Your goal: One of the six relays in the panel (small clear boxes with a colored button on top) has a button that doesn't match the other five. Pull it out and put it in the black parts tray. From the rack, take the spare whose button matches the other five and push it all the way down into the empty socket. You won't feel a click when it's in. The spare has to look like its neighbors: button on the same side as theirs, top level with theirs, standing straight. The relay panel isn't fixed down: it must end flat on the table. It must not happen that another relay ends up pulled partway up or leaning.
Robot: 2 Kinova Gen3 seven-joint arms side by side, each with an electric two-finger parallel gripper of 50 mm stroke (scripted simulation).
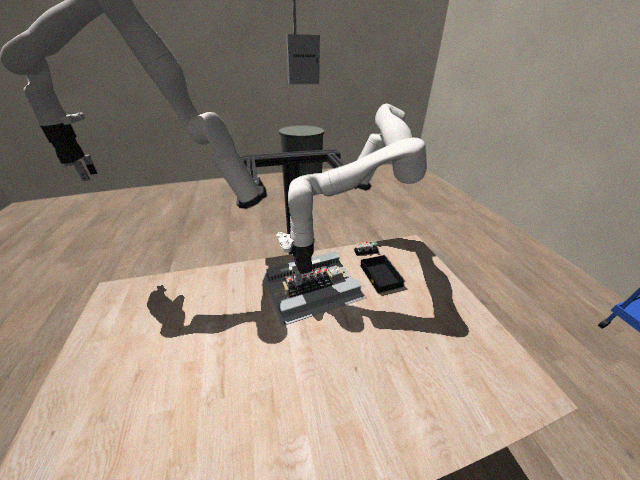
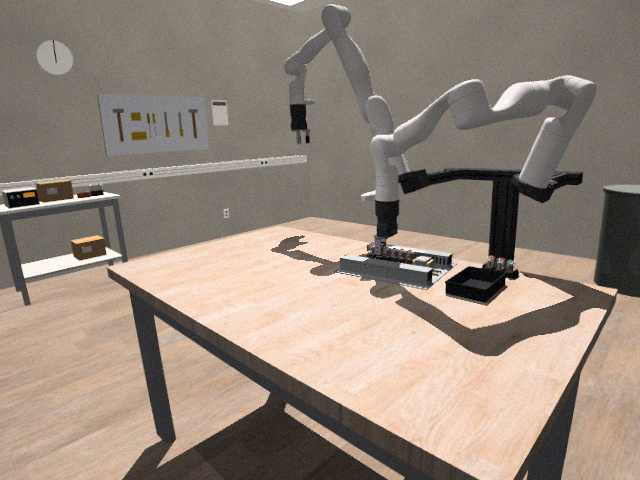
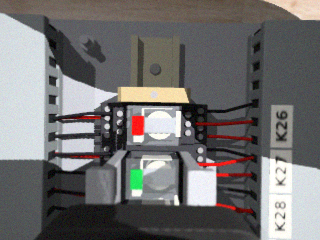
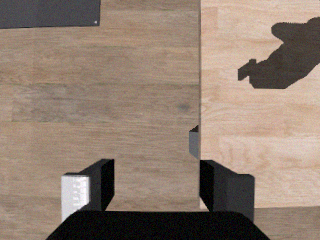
Labels:
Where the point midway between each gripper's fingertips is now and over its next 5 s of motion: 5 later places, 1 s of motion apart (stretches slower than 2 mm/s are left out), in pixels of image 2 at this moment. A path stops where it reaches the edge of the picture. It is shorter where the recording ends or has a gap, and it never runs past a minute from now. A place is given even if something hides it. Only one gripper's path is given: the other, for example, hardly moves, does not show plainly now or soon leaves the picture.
My left gripper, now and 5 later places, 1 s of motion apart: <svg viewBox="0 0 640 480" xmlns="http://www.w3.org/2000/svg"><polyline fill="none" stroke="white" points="380,252 380,249 380,246 380,245 384,229 408,238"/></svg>

